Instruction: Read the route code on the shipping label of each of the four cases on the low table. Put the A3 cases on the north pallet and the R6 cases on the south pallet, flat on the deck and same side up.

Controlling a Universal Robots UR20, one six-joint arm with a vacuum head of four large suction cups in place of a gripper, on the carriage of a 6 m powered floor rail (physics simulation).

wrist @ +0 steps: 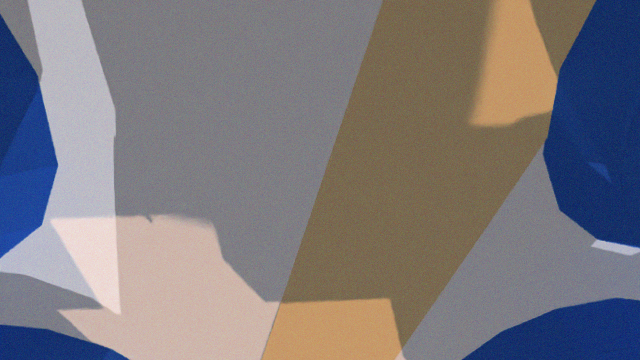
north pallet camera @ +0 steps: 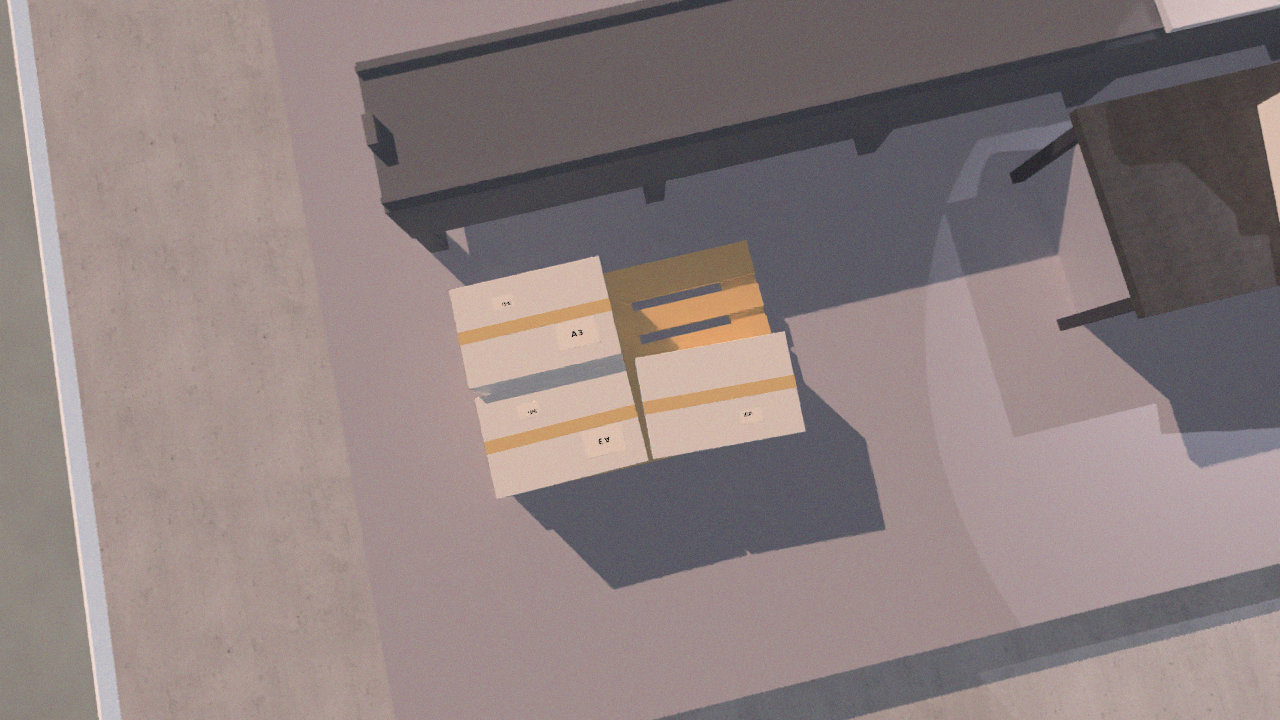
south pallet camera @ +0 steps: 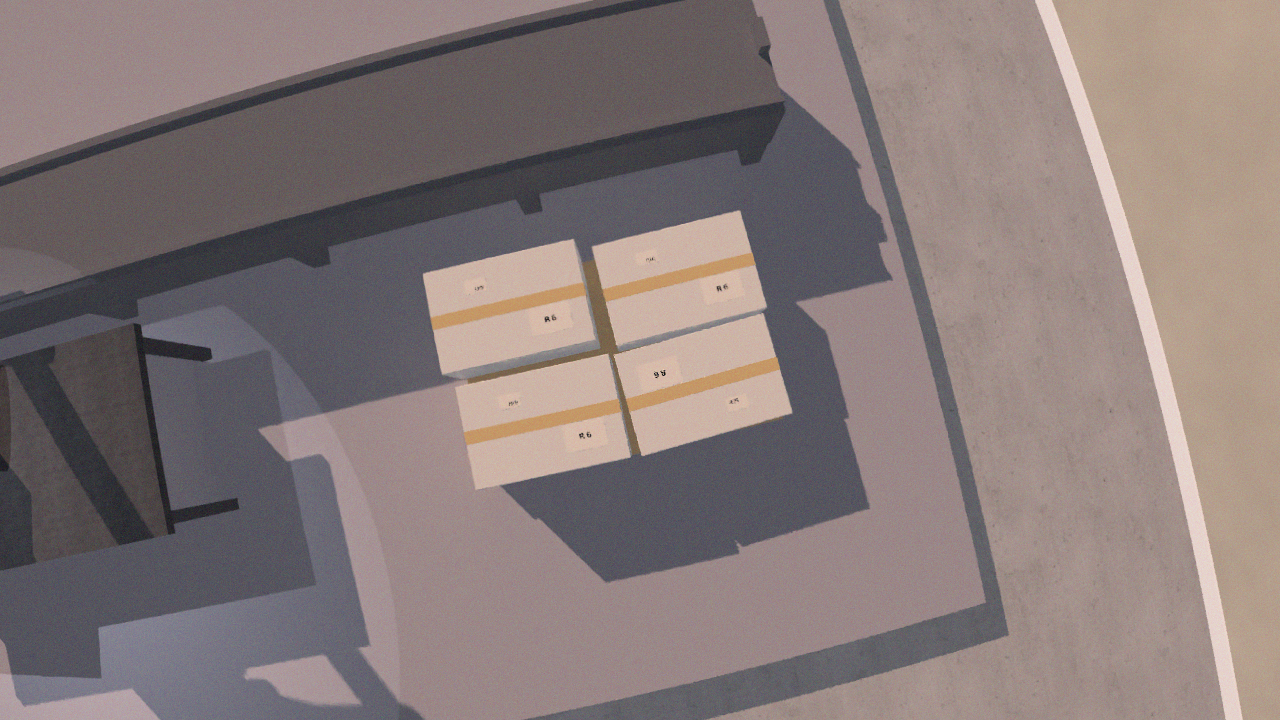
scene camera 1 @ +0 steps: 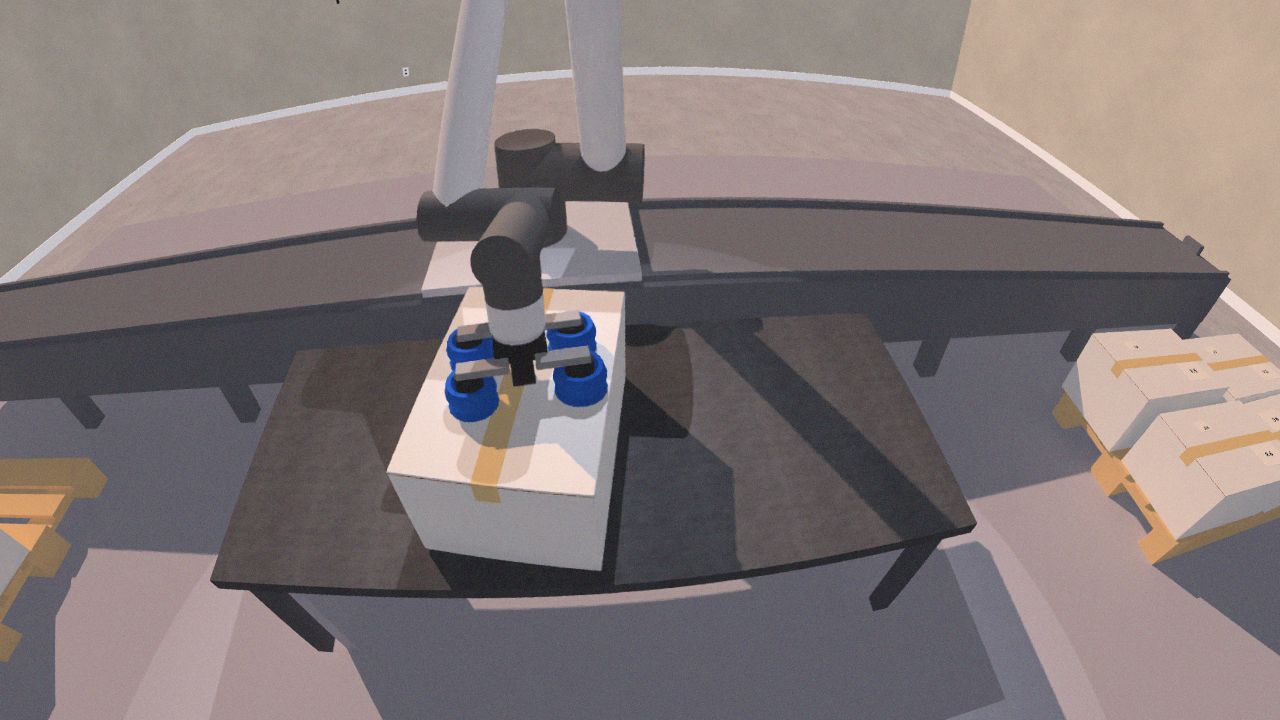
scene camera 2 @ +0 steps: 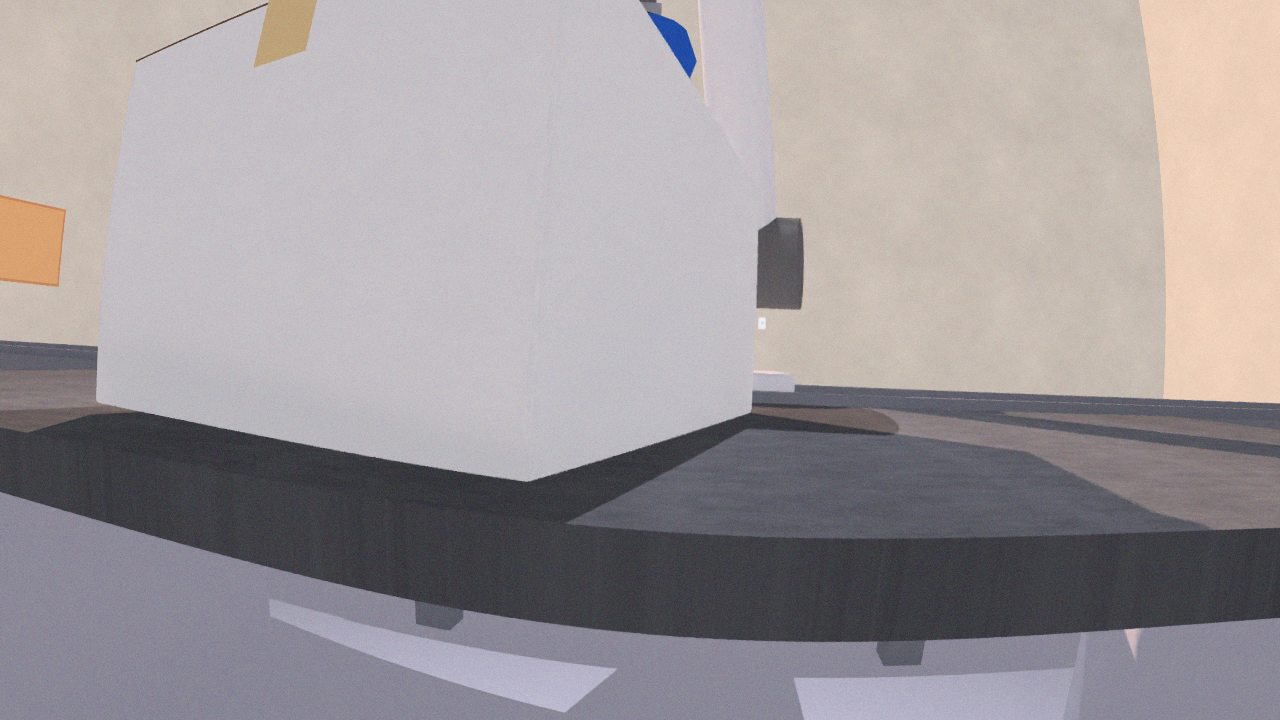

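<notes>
A white case with a tan tape strip is at the low table. Its near bottom edge stands slightly off the top, with shadow beneath. My suction gripper has its four blue cups pressed on the case's top and holds it; its route code is hidden. On the north pallet lie an A3 case, another A3 case and a case whose large label does not show. Several R6 cases lie on the south pallet, one being this case.
The floor rail runs behind the table, with the arm's carriage plate on it. In scene camera 1, the north pallet is at left and the south pallet at right. Deck slats show at the north pallet's back right corner.
</notes>
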